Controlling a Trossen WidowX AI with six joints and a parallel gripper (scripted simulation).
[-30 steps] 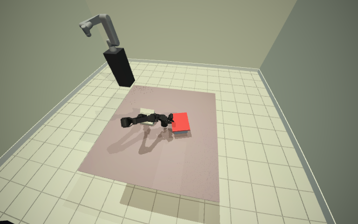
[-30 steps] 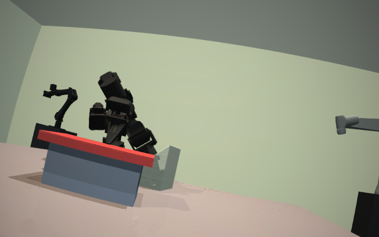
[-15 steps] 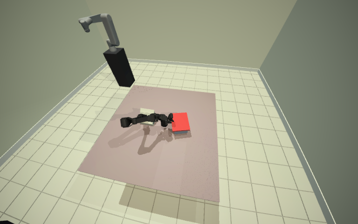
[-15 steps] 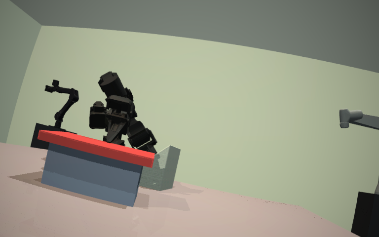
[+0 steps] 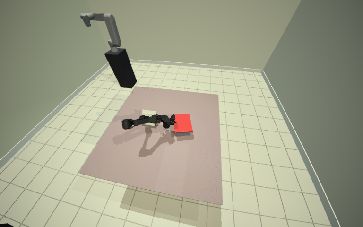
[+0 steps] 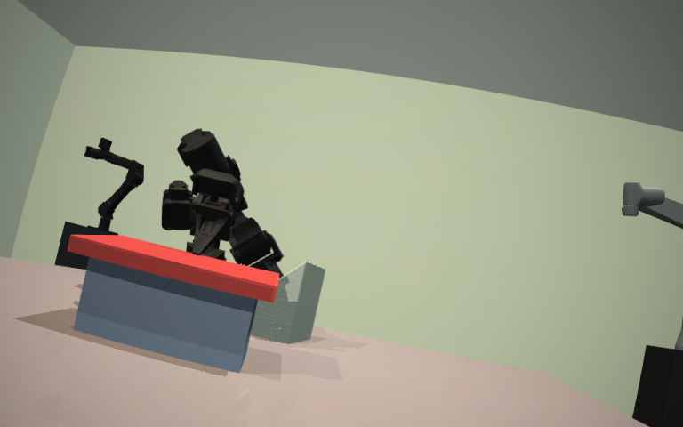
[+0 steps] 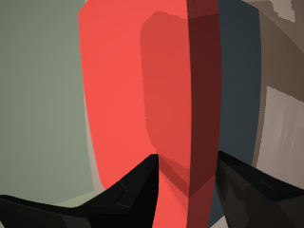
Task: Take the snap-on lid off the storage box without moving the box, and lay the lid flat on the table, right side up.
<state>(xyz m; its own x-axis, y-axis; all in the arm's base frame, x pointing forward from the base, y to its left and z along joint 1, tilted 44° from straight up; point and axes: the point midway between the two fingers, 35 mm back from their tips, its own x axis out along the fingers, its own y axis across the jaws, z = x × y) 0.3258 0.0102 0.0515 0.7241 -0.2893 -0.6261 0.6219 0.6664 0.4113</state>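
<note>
Right now my gripper tip is 7 cm short of the red lid and 2 cm to the right of it. From my gripper tip the other things lie so: storage box 7 cm ahead, 5 cm below, 2 cm to the left.
</note>
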